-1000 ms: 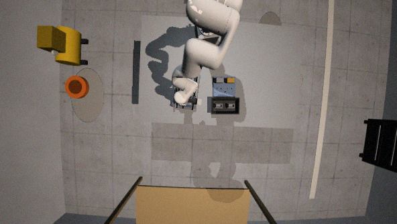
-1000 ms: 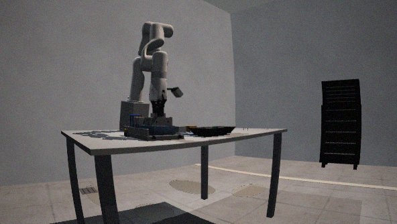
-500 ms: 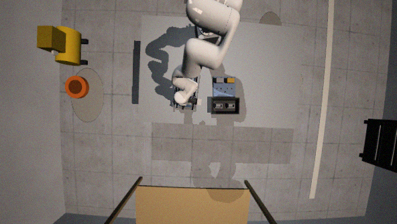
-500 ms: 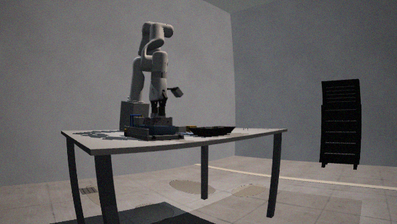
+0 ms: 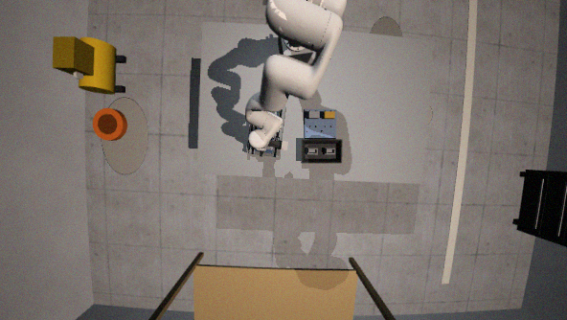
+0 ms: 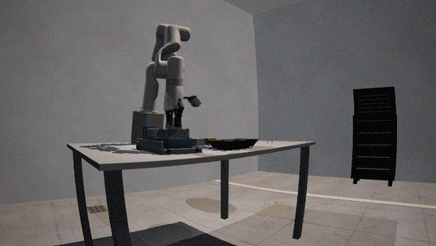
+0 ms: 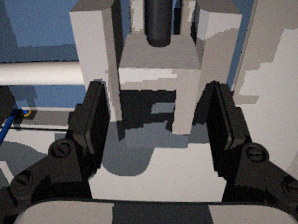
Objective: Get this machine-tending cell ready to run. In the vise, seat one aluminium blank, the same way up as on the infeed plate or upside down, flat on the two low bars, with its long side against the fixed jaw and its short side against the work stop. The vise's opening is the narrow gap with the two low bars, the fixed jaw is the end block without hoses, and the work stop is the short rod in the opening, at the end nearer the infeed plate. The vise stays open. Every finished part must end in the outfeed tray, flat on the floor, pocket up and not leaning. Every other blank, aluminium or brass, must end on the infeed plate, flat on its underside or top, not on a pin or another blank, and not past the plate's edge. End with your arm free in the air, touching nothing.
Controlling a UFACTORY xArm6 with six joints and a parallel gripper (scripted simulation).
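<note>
Right now the dark work stop rod is 50 mm to the left of my hand, 30 mm below it and 10 mm ahead of it. From my hand the other things lie so: brass blank: 380 mm to the left, 120 mm behind, 100 mm below.
</note>
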